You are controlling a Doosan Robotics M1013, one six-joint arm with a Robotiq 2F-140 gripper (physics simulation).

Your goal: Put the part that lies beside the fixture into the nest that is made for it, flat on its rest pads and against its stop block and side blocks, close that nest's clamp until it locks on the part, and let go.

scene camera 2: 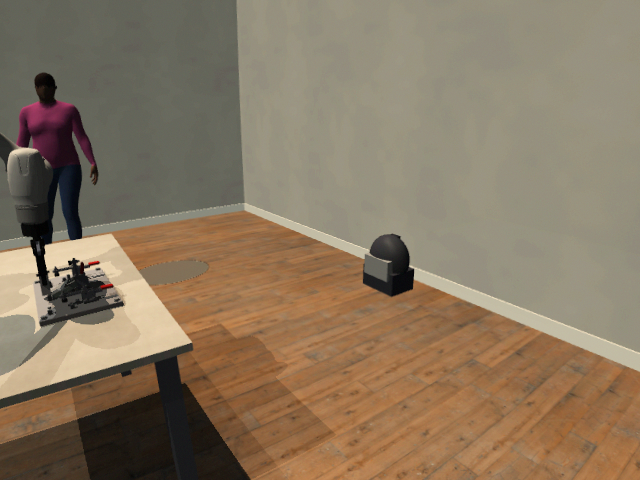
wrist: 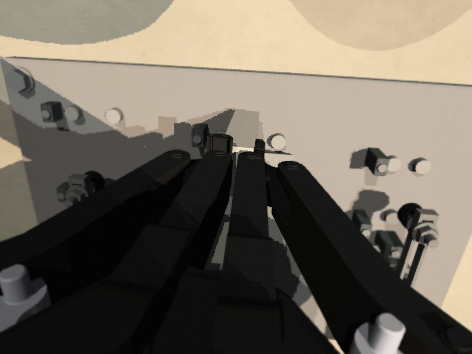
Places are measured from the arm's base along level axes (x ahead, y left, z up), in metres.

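Pixels of known places: gripper, fingertip midpoint: (scene camera 2: 46,294) (wrist: 245,130).
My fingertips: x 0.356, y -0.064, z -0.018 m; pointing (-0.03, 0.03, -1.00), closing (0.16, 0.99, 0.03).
Observation:
Behind a point stands the place of what it marks.
The fixture's grey plate (scene camera 2: 77,312) {x 0.401, y -0.243, z -0.030 m} (wrist: 320,100) {x 0.342, y -0.014, z -0.029 m} lies on the table and carries toggle clamps with red handles (scene camera 2: 106,286) {x 0.507, y -0.200, z 0.006 m} (scene camera 2: 93,262) {x 0.538, y 0.022, z 0.019 m}. My gripper (scene camera 2: 44,284) {x 0.356, y -0.064, z -0.018 m} (wrist: 245,130) {x 0.356, y -0.064, z -0.018 m} points down, low over the plate's left part in the scene view; its fingers are shut, with no part seen between them. In the wrist view, a dark block (wrist: 199,135) {x 0.356, y -0.094, z -0.012 m} and a pale round pad (wrist: 277,141) {x 0.367, y -0.043, z -0.023 m} show beside the fingertips. A clamp's spindle end (wrist: 425,225) {x 0.410, y 0.041, z 0.020 m} shows at right, another (wrist: 75,189) {x 0.380, y -0.175, z 0.012 m} at left. The fingers hide the middle of the fixture. I cannot make out the part or its seating.
The pale table (scene camera 2: 155,338) {x 0.518, y -0.514, z -0.044 m} reaches past the fixture to its right edge. More dark blocks (wrist: 376,160) {x 0.378, y 0.019, z -0.008 m} (wrist: 51,111) {x 0.334, y -0.195, z -0.017 m} stand up from the plate, and a bolt head (wrist: 22,80) {x 0.313, y -0.212, z -0.022 m} sits at its corner. A person (scene camera 2: 51,134) stands behind the table. A dark domed object (scene camera 2: 390,263) is by the wall.

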